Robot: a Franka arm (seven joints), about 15 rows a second.
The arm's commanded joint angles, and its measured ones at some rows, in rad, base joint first. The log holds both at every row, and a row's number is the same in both.
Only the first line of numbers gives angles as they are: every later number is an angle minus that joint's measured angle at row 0.
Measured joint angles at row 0: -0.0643 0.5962 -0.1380 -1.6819 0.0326 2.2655 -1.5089
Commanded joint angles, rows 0 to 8: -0.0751 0.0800 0.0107 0.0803 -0.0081 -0.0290 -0.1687; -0.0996 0.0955 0.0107 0.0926 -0.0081 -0.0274 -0.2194; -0.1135 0.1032 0.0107 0.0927 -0.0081 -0.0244 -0.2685; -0.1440 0.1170 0.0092 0.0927 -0.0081 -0.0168 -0.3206; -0.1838 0.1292 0.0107 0.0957 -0.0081 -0.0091 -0.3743; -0.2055 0.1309 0.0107 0.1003 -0.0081 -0.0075 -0.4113; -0.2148 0.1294 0.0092 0.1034 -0.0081 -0.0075 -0.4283; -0.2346 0.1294 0.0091 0.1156 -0.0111 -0.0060 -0.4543; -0.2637 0.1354 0.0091 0.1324 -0.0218 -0.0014 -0.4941
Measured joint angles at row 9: -0.2163 0.1262 -0.0062 0.0823 -0.0055 0.0072 -0.4245
